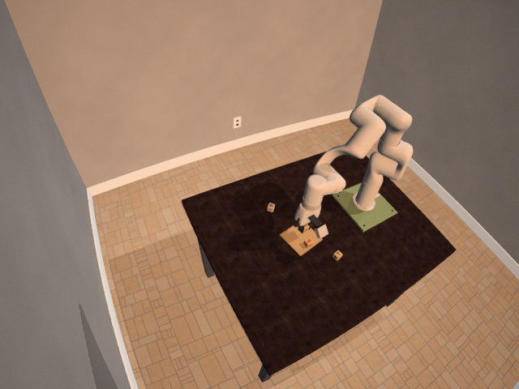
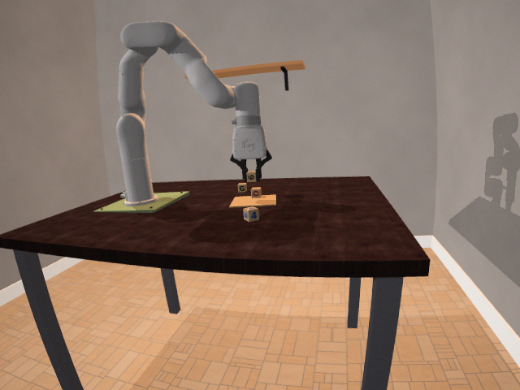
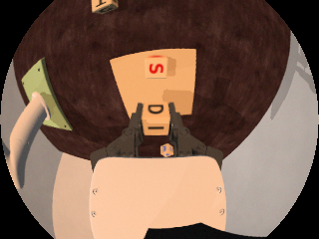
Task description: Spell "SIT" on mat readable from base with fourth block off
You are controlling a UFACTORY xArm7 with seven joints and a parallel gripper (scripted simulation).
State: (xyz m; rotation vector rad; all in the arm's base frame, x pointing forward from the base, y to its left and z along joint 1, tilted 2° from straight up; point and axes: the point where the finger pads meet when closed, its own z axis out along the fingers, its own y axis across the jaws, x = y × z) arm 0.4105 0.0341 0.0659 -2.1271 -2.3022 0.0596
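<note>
Now: the tan mat 8 cm below my hand.
</note>
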